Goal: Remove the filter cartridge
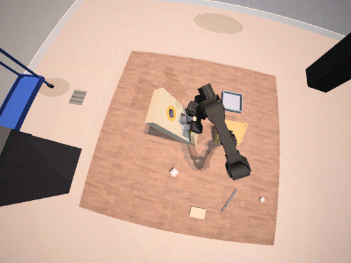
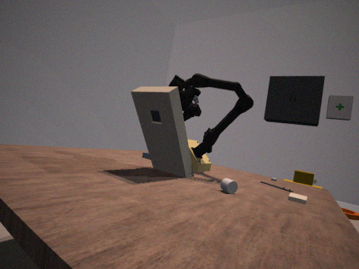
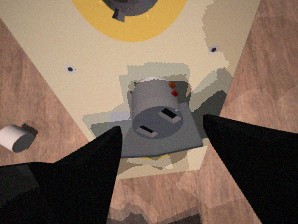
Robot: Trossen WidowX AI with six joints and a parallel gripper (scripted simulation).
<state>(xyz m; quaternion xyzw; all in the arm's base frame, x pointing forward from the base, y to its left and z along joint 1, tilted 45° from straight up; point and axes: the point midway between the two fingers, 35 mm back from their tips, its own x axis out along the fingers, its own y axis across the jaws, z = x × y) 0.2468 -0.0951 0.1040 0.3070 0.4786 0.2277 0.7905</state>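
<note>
The round grey filter cartridge is 2 cm ahead of my gripper tip and 3 cm below it. From my gripper tip the other things lie so: cream block (20 cm behind, 50 cm to the left, 21 cm below).
</note>
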